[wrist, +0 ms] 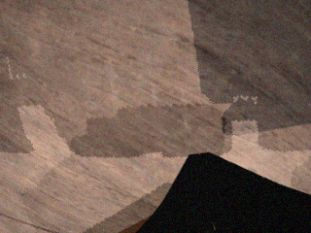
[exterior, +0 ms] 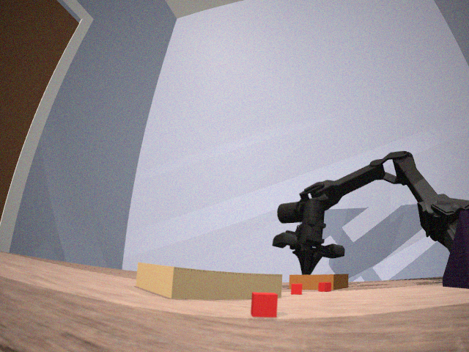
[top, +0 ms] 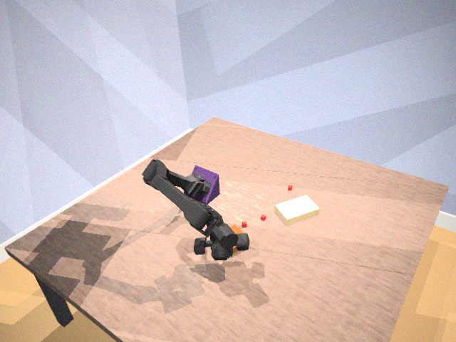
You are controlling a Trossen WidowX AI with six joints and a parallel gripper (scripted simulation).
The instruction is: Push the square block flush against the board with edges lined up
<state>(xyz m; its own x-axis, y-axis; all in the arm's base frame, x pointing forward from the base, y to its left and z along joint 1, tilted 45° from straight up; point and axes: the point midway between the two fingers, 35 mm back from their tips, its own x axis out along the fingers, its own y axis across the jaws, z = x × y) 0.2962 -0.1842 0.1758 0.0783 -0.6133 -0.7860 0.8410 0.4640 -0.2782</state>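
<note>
Now: gripper tip 9 cm to the right of the square block and 4 cm past it. Also, from my gripper tip: cream board: 38 cm to the left, 9 cm ahead.
</note>
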